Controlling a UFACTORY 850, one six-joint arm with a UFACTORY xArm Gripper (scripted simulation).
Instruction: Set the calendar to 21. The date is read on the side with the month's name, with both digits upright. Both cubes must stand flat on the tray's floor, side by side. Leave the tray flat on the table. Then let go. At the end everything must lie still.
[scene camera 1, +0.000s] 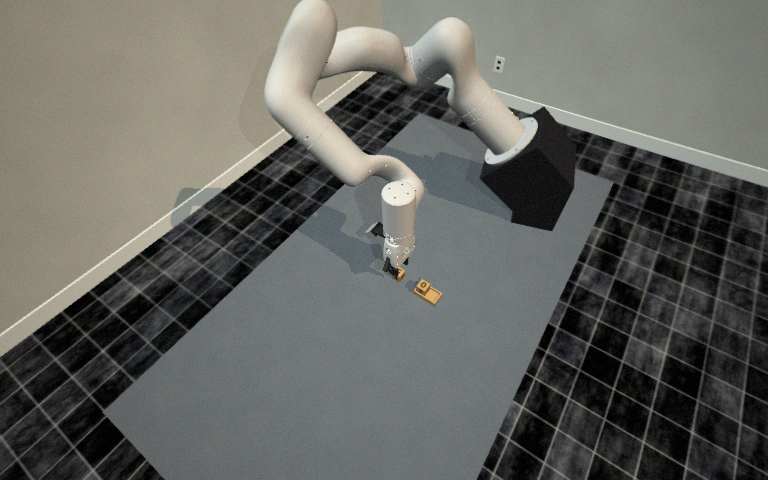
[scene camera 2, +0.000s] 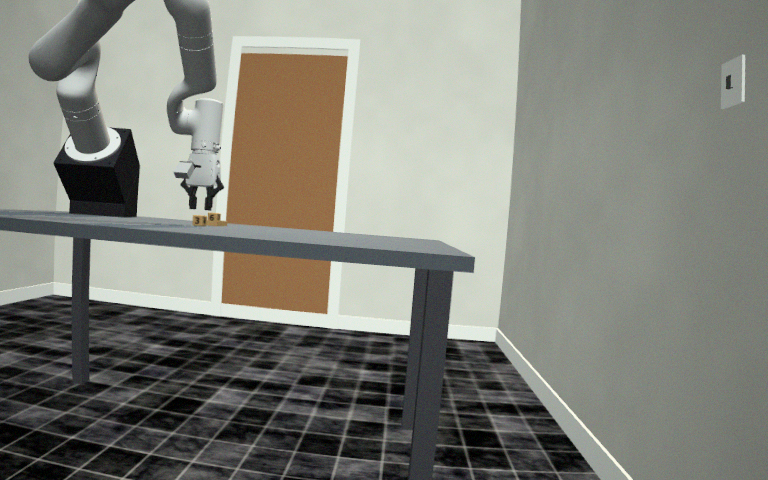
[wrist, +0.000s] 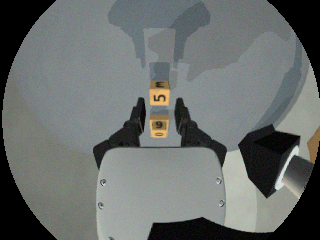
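You can see the gripper (scene camera 2: 200, 209), and the wrist view shows the gripper too (wrist: 160, 105).
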